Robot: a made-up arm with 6 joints. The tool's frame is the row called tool.
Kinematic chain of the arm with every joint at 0, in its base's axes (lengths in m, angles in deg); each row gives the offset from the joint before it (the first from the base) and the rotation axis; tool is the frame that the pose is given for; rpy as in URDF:
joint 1: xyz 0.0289 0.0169 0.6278 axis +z
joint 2: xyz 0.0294 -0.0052 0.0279 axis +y
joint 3: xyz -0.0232 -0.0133 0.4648 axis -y
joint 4: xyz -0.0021 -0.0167 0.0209 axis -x
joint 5: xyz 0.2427 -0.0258 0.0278 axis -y
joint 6: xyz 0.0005 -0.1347 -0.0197 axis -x
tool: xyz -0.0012 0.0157 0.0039 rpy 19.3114 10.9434 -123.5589
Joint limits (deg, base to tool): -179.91..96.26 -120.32..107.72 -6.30..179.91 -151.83..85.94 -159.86..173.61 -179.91..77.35
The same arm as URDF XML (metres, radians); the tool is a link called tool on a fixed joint. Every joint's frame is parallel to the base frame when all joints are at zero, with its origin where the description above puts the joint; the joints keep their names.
<robot name="arm">
<joint name="tool_fixed" type="fixed"><parent link="link6"/><child link="tool"/><origin xyz="-0.0012 0.0157 0.0039" rpy="0.337 0.191 -2.1565"/></joint>
<joint name="joint 6" type="revolute"><parent link="link5"/><child link="link6"/><origin xyz="0.0005 -0.1347 -0.0197" rpy="0 0 0"/><axis xyz="-1 0 0"/><limit lower="-3.14" upper="1.35"/></joint>
<joint name="joint 5" type="revolute"><parent link="link4"/><child link="link5"/><origin xyz="0.2427 -0.0258 0.0278" rpy="0 0 0"/><axis xyz="0 -1 0"/><limit lower="-2.7901" upper="3.0301"/></joint>
<joint name="joint 4" type="revolute"><parent link="link3"/><child link="link4"/><origin xyz="-0.0021 -0.0167 0.0209" rpy="0 0 0"/><axis xyz="-1 0 0"/><limit lower="-2.6499" upper="1.4999"/></joint>
<joint name="joint 3" type="revolute"><parent link="link2"/><child link="link3"/><origin xyz="-0.0232 -0.0133 0.4648" rpy="0 0 0"/><axis xyz="0 -1 0"/><limit lower="-0.11" upper="3.14"/></joint>
<joint name="joint 2" type="revolute"><parent link="link1"/><child link="link2"/><origin xyz="0.0294 -0.0052 0.0279" rpy="0 0 0"/><axis xyz="0 1 0"/><limit lower="-2.1" upper="1.8801"/></joint>
<joint name="joint 1" type="revolute"><parent link="base_link"/><child link="link1"/><origin xyz="0.0289 0.0169 0.6278" rpy="0 0 0"/><axis xyz="0 0 1"/><limit lower="-3.14" upper="1.6801"/></joint>
<link name="base_link"/>
<link name="link1"/>
<link name="link2"/>
<link name="link3"/>
<link name="link4"/>
<link name="link5"/>
<link name="link6"/>
<link name="tool"/>
</robot>

